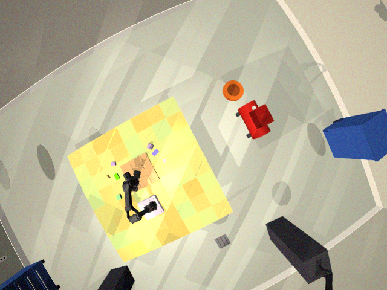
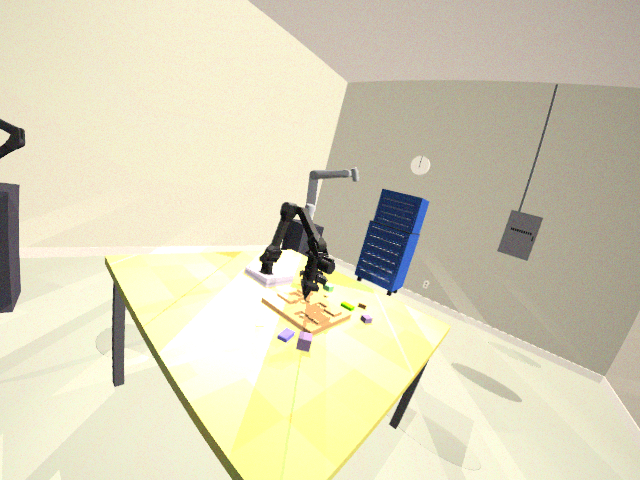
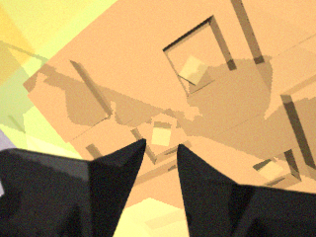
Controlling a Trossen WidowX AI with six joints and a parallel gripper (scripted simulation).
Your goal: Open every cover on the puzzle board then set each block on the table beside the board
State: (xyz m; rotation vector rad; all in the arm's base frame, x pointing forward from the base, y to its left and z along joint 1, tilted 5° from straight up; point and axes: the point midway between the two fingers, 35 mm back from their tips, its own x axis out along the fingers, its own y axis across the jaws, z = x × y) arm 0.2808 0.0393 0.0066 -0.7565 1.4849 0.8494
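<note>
My gripper tip is now 4 cm short of the tan puzzle board and 2 cm above it. The rest, counted from my gripper tip: lilac block 23 cm ahead, 21 cm to the left, 3 cm below; then brown block 12 cm ahead, 31 cm to the left, 3 cm below.
</note>
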